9 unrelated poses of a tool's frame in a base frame.
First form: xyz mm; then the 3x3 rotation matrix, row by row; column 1 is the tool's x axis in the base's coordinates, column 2 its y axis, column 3 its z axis. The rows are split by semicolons.
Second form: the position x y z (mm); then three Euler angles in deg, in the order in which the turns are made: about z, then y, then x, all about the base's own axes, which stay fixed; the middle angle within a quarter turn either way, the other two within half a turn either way. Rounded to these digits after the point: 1 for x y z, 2 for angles.
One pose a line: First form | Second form
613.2, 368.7, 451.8; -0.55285, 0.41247, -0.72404; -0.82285, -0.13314, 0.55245; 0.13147, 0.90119, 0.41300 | 613.2, 368.7, 451.8, -143.27, -46.39, -53.22
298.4, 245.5, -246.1; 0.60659, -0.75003, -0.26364; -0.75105, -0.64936, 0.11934; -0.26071, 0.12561, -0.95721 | 298.4, 245.5, -246.1, 51.04, -15.29, -172.89
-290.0, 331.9, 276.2; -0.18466, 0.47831, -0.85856; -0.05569, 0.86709, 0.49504; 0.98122, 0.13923, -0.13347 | -290.0, 331.9, 276.2, -111.11, -59.16, -105.09
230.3, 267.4, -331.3; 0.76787, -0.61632, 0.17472; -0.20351, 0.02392, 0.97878; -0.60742, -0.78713, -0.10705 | 230.3, 267.4, -331.3, 38.75, 10.06, -96.24
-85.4, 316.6, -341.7; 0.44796, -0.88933, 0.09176; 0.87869, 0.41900, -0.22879; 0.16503, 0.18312, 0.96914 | -85.4, 316.6, -341.7, 63.27, 5.26, 13.28
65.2, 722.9, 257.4; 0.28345, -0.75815, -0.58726; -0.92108, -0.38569, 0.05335; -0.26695, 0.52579, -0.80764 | 65.2, 722.9, 257.4, 69.50, -35.96, -176.22
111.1, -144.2, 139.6; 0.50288, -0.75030, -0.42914; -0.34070, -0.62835, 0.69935; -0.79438, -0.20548, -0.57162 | 111.1, -144.2, 139.6, 56.17, -25.41, -129.26
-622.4, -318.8, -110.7; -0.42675, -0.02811, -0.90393; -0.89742, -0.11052, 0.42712; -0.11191, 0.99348, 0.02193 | -622.4, -318.8, -110.7, 176.23, -64.68, -87.06
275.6, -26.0, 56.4; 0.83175, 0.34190, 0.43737; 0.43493, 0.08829, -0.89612; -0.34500, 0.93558, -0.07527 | 275.6, -26.0, 56.4, -22.35, 25.94, 94.80
